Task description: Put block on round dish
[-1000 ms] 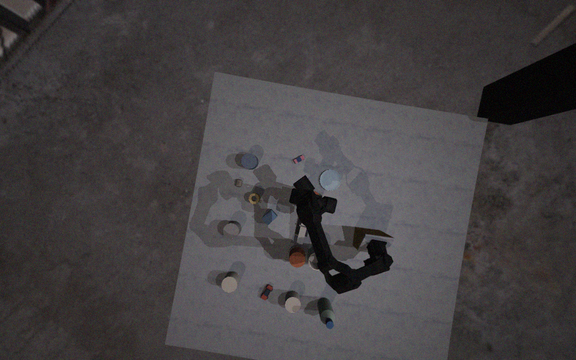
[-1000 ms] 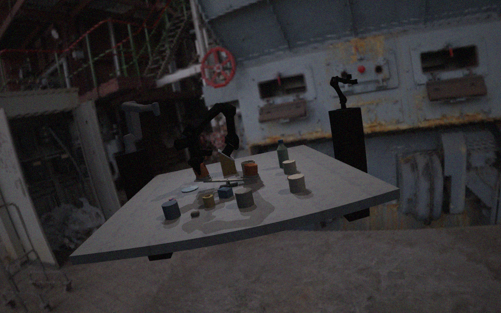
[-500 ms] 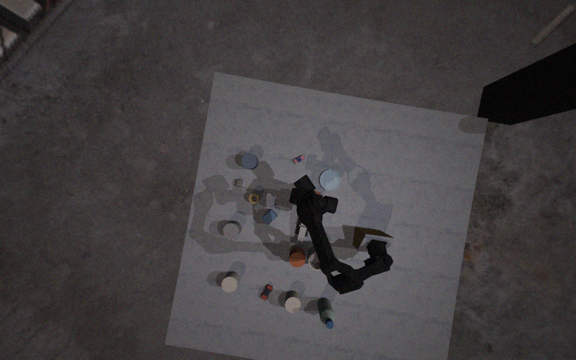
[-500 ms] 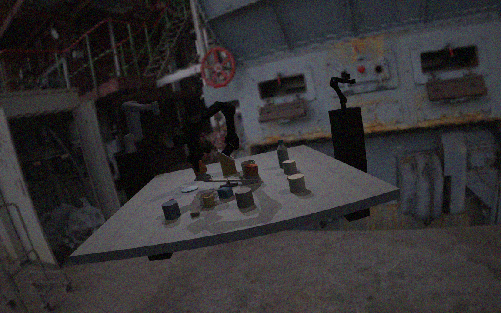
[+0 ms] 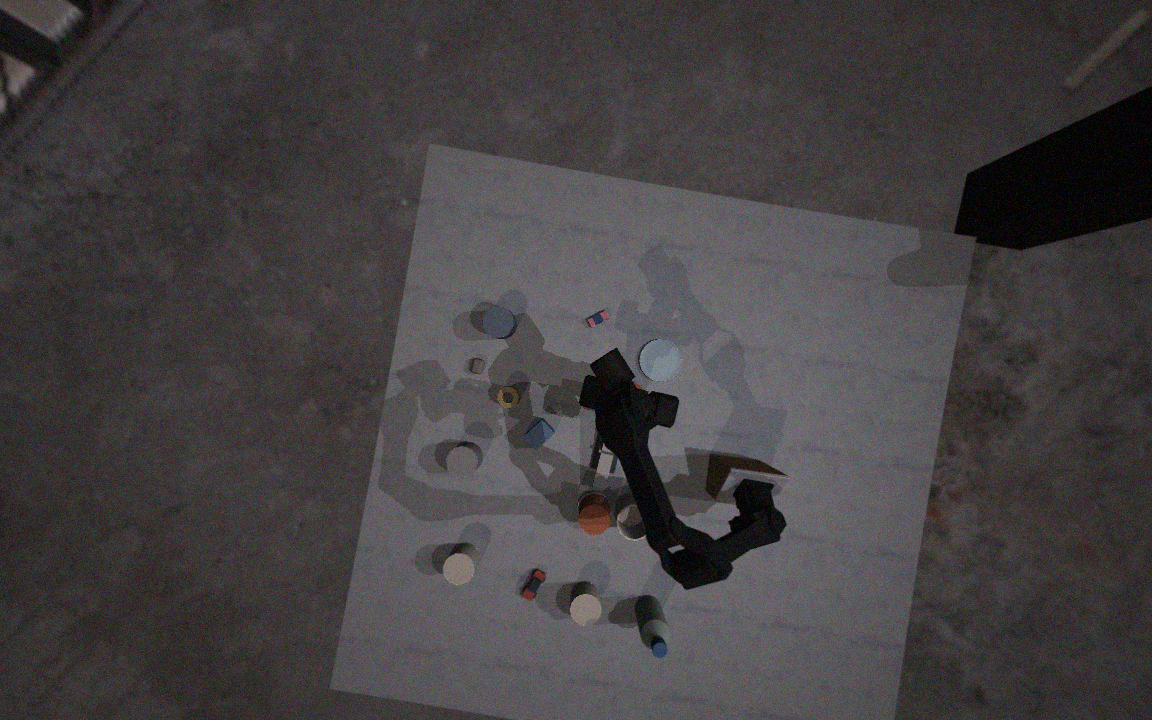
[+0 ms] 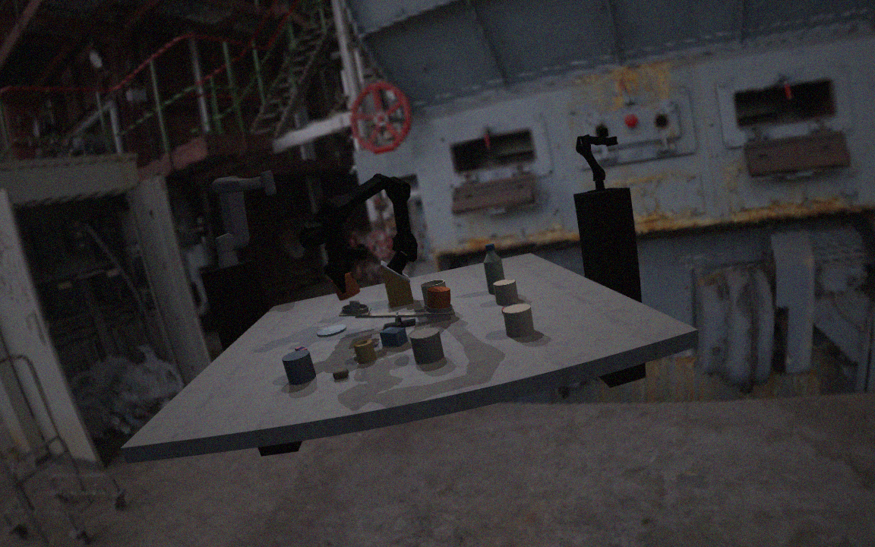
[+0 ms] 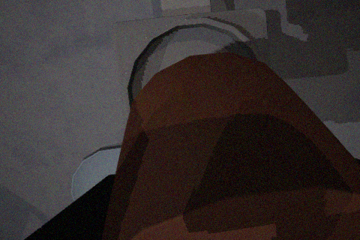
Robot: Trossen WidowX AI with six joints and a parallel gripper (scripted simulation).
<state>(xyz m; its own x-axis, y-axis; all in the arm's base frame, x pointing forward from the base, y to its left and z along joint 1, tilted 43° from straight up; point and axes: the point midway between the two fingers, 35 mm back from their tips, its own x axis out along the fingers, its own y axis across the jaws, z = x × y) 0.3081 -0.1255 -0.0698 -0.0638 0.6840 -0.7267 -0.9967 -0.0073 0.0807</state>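
My gripper tip is 60 mm above the grey block and 10 mm to the right of it. Also, from my gripper tip: beam 140 mm to the left, 100 mm below, 10 mm ahead; then balance 140 mm to the left, 120 mm below, 10 mm ahead; then dish 140 mm below, 100 mm to the right, 80 mm behind.
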